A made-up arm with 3 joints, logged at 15 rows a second.
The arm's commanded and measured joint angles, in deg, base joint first. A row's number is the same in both.
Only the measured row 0 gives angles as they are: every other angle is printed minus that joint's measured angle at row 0.
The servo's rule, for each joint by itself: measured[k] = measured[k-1] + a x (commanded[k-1-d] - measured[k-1]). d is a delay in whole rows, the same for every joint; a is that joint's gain. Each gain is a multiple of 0.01, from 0.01 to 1. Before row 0 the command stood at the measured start. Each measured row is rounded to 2 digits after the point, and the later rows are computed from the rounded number. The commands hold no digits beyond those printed.
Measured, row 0:
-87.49 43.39 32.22
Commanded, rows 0 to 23:
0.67 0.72 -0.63
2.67 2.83 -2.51
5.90 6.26 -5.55
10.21 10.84 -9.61
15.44 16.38 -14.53
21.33 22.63 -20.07
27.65 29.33 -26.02
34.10 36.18 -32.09
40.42 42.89 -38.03
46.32 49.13 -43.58
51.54 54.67 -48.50
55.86 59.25 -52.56
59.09 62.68 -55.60
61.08 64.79 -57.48
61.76 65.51 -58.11
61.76 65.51 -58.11
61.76 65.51 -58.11
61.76 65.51 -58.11
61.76 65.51 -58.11
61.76 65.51 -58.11
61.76 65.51 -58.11
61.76 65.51 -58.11
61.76 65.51 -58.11
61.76 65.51 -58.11
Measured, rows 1 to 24:
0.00 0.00 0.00
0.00 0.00 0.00
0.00 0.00 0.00
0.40 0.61 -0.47
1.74 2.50 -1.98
4.19 5.70 -4.62
7.74 10.07 -8.31
12.28 15.43 -12.91
17.62 21.55 -18.21
23.54 28.16 -23.99
29.77 34.98 -29.98
36.05 41.70 -35.94
42.11 48.02 -41.59
47.67 53.67 -46.70
52.50 58.41 -51.04
56.39 62.04 -54.41
59.16 64.38 -56.68
60.69 65.34 -57.74
61.32 65.48 -58.01
61.58 65.51 -58.08
61.69 65.51 -58.10
61.73 65.51 -58.11
61.75 65.51 -58.11
61.76 65.51 -58.11
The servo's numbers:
d 3
a 0.59 0.85 0.74

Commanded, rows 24 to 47:
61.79 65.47 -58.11
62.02 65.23 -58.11
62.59 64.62 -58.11
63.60 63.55 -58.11
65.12 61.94 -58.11
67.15 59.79 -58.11
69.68 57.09 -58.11
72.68 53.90 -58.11
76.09 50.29 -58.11
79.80 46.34 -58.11
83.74 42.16 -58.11
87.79 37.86 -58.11
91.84 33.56 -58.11
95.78 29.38 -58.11
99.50 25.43 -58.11
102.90 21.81 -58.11
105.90 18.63 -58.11
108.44 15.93 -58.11
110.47 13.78 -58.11
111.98 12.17 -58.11
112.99 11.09 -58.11
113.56 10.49 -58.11
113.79 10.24 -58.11
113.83 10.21 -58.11
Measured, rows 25 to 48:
61.76 65.51 -58.11
61.76 65.51 -58.11
61.76 65.51 -58.11
61.78 65.48 -58.11
61.92 65.27 -58.11
62.32 64.72 -58.11
63.08 63.73 -58.11
64.28 62.21 -58.11
65.97 60.15 -58.11
68.16 57.55 -58.11
70.83 54.45 -58.11
73.93 50.91 -58.11
77.39 47.03 -58.11
81.14 42.89 -58.11
85.06 38.61 -58.11
89.06 34.32 -58.11
93.02 30.12 -58.11
96.84 26.13 -58.11
100.42 22.46 -58.11
103.65 19.20 -58.11
106.48 16.42 -58.11
108.83 14.18 -58.11
110.69 12.47 -58.11
112.05 11.30 -58.11

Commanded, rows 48 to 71:
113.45 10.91 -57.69
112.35 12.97 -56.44
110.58 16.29 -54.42
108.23 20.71 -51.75
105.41 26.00 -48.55
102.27 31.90 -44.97
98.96 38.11 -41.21
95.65 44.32 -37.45
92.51 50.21 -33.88
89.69 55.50 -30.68
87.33 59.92 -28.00
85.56 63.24 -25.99
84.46 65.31 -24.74
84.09 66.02 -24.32
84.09 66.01 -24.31
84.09 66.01 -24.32
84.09 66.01 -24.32
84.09 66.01 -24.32
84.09 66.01 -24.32
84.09 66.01 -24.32
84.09 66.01 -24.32
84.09 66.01 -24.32
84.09 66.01 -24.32
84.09 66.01 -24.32
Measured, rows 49 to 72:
112.94 10.61 -58.11
113.44 10.30 -58.11
113.67 10.22 -58.11
113.54 10.81 -57.80
112.84 12.65 -56.79
111.51 15.74 -55.04
109.57 19.96 -52.61
107.12 25.09 -49.61
104.26 30.88 -46.18
101.13 37.03 -42.50
97.90 43.23 -38.76
94.72 49.16 -35.15
91.75 54.55 -31.84
89.14 59.11 -29.00
87.03 62.62 -26.77
85.51 64.91 -25.27
84.67 65.85 -24.57
84.33 65.99 -24.38
84.19 66.01 -24.34
84.13 66.01 -24.33
84.11 66.01 -24.32
84.10 66.01 -24.32
84.09 66.01 -24.32
84.09 66.01 -24.32

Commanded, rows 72 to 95:
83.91 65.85 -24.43
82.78 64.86 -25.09
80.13 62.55 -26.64
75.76 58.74 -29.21
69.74 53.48 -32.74
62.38 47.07 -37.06
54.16 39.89 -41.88
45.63 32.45 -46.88
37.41 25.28 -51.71
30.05 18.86 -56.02
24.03 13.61 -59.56
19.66 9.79 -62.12
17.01 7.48 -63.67
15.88 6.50 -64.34
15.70 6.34 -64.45
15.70 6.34 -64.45
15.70 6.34 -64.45
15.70 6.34 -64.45
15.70 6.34 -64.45
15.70 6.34 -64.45
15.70 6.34 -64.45
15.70 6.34 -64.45
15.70 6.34 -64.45
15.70 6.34 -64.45
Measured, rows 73 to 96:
84.09 66.01 -24.32
84.09 66.01 -24.32
84.09 66.01 -24.32
83.98 65.87 -24.40
83.27 65.01 -24.91
81.42 62.92 -26.19
78.08 59.37 -28.42
73.16 54.36 -31.62
66.80 48.16 -35.65
59.34 41.13 -40.26
51.25 33.75 -45.16
43.08 26.55 -50.01
35.39 20.01 -54.46
28.69 14.57 -58.23
23.36 10.51 -61.11
19.61 7.93 -63.00
17.41 6.71 -63.99
16.40 6.40 -64.33
15.99 6.35 -64.42
15.82 6.34 -64.44
15.75 6.34 -64.45
15.72 6.34 -64.45
15.71 6.34 -64.45
15.70 6.34 -64.45

